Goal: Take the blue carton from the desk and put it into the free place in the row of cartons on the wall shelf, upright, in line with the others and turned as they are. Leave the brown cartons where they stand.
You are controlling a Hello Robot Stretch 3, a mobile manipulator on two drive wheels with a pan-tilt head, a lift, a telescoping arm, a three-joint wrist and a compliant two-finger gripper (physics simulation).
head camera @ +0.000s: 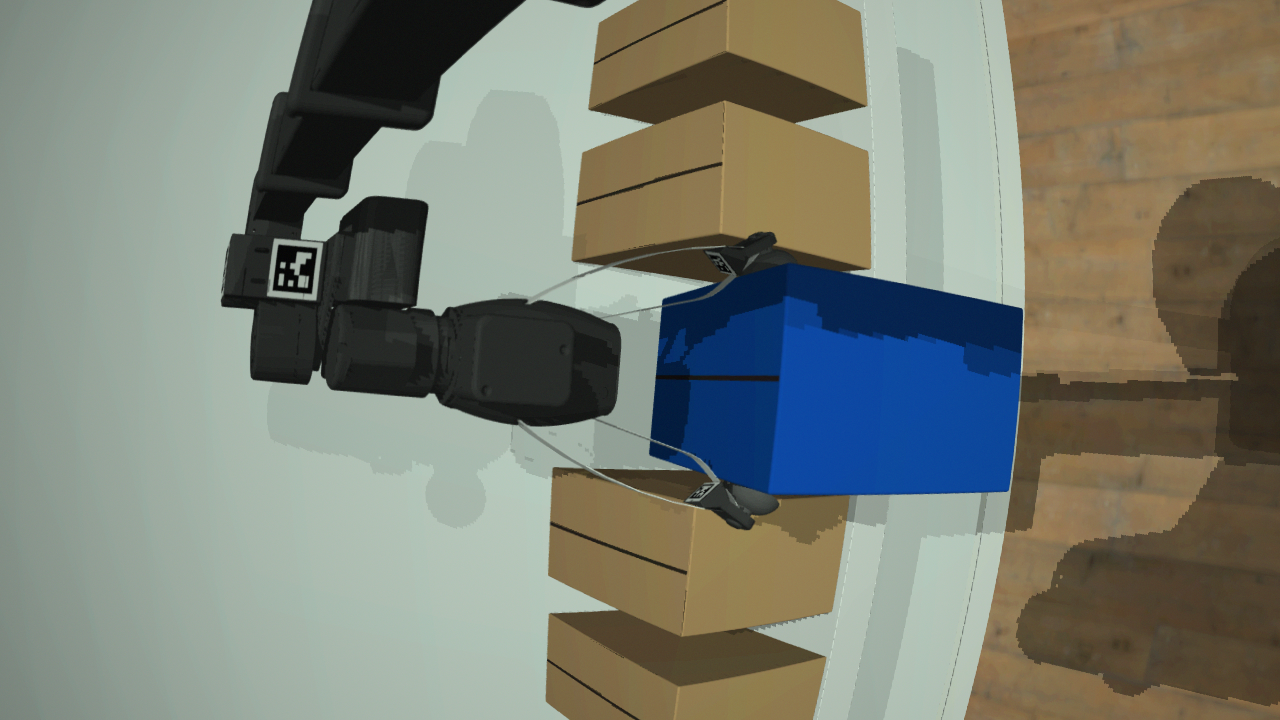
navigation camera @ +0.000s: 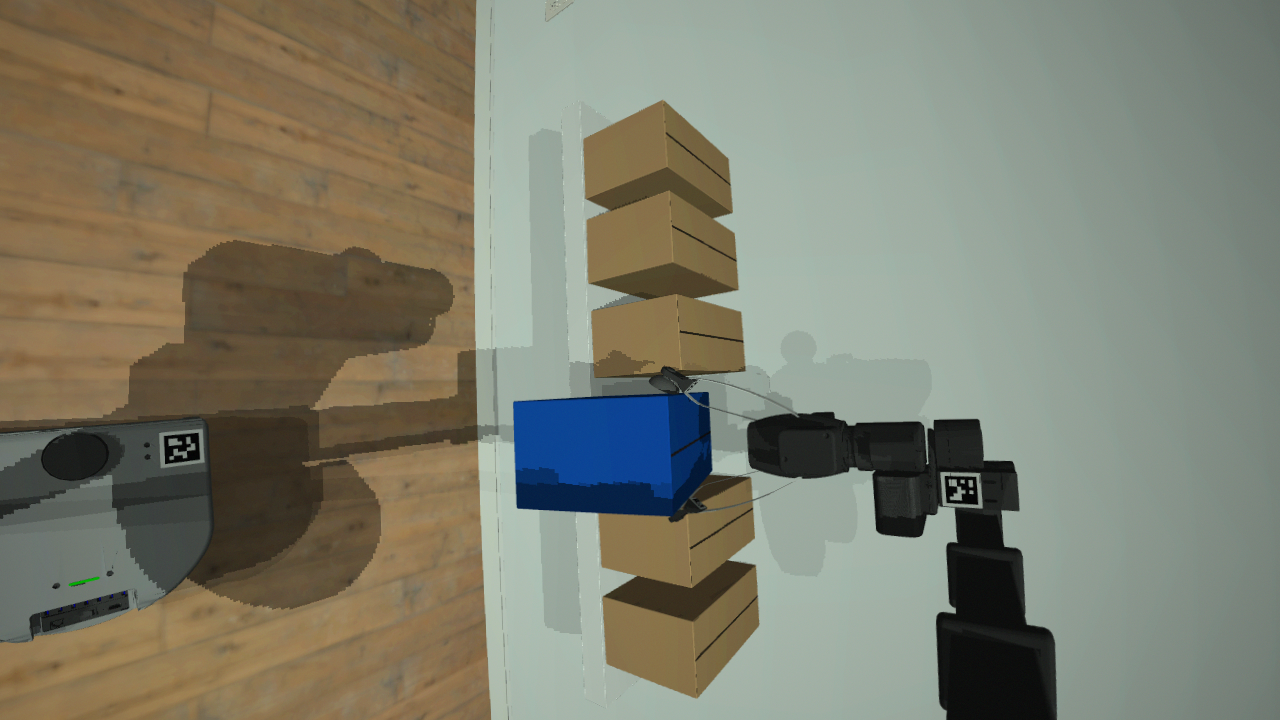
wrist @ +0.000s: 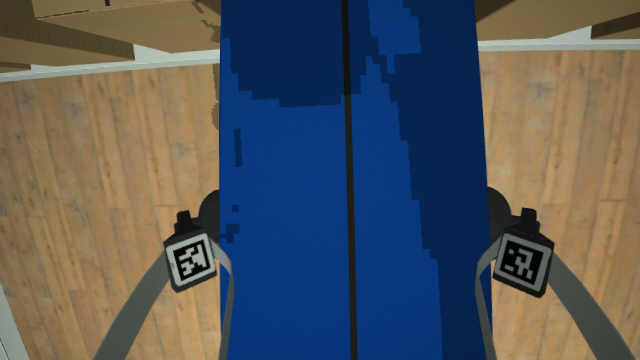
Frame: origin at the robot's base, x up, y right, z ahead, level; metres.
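Seen in the pictures: robot's base, link origin: (navigation camera: 77,453).
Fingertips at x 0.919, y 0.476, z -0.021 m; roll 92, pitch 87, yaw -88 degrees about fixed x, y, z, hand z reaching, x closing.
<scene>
Offsets run from my fingertips to a thing's top centre. "spot": to the spot under its first point. Level surfaces: height alone.
My gripper (head camera: 765,377) (navigation camera: 680,445) (wrist: 347,213) is shut on the blue carton (head camera: 895,402) (navigation camera: 590,452) (wrist: 290,165), with one finger on each side near its top. The carton hangs upright, its black-striped top toward the gripper, and looks nearer the cameras than the row. It covers most of the space between two brown cartons, one {dx -0.035, dy +0.244, dz -0.183 m} (head camera: 796,192) (navigation camera: 644,546) and another {dx -0.035, dy +0.263, dz +0.145 m} (head camera: 760,573) (navigation camera: 635,340). The wall shelf {spot: dx -0.237, dy +0.106, dz -0.361 m} (head camera: 881,53) (navigation camera: 592,667) (wrist: 525,46) bears the row. The free place is largely hidden behind the blue carton. The desk does not show.
Other brown cartons stand farther along, one {dx -0.035, dy +0.236, dz -0.352 m} (head camera: 796,62) (navigation camera: 648,635) on one side and another {dx -0.035, dy +0.265, dz +0.311 m} (head camera: 751,689) (navigation camera: 626,246) on the other. The arm (head camera: 375,80) (navigation camera: 993,644) reaches in beside the wall (head camera: 134,447) (navigation camera: 1118,223). The robot's base (navigation camera: 170,510) is on the wooden floor {dx -0.919 m} (navigation camera: 358,107).
</scene>
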